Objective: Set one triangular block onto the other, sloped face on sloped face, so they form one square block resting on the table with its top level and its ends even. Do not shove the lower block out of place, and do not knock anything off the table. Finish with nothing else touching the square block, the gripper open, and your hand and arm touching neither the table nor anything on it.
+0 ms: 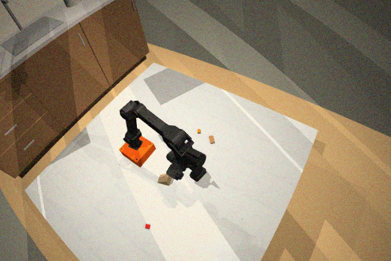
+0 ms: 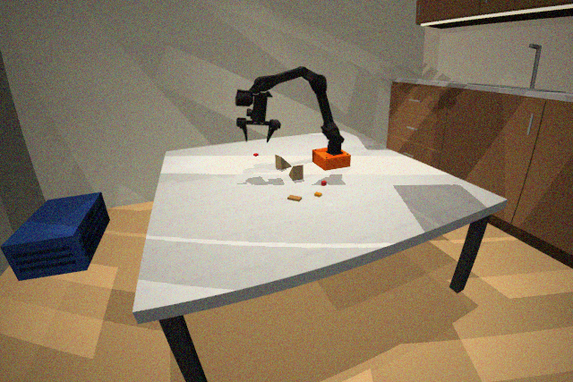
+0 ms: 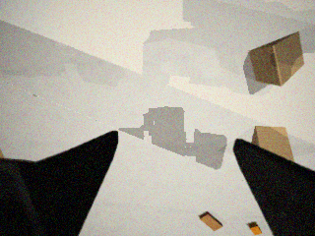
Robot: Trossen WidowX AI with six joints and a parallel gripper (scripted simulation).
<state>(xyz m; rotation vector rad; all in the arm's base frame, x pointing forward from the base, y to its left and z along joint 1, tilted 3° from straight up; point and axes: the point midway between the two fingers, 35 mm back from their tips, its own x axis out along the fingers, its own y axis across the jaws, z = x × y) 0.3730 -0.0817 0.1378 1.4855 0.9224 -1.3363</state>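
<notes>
My gripper tip is now 130 mm past the triangular block, 30 mm to the left of it and 140 mm above it. Round my gripper tip: flat tan piece (10 mm behind, 290 mm to the left, 150 mm below); then orange cube (100 mm behind, 320 mm to the left, 150 mm below).
</notes>
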